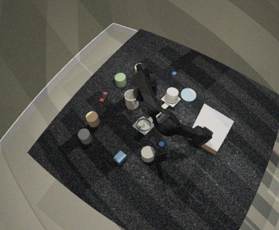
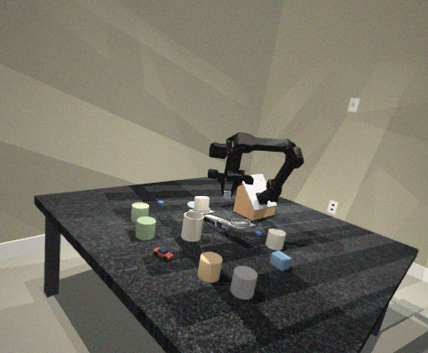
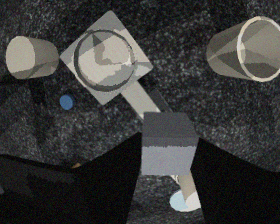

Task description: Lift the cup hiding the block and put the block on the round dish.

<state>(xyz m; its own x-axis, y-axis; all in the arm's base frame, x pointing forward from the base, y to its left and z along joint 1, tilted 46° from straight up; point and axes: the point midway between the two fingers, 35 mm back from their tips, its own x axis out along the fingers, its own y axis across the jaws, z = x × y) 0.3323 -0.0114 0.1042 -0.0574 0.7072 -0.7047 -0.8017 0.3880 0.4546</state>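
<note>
Right now the round pale-blue dish is 8 cm behind my gripper tip, 28 cm to the right of it and 16 cm below it. Round my gripper tip: blue block 3 cm behind, 30 cm to the left, 14 cm below; then red toy car 32 cm ahead, 6 cm to the left, 15 cm below; then grey block 1 cm above.
</note>
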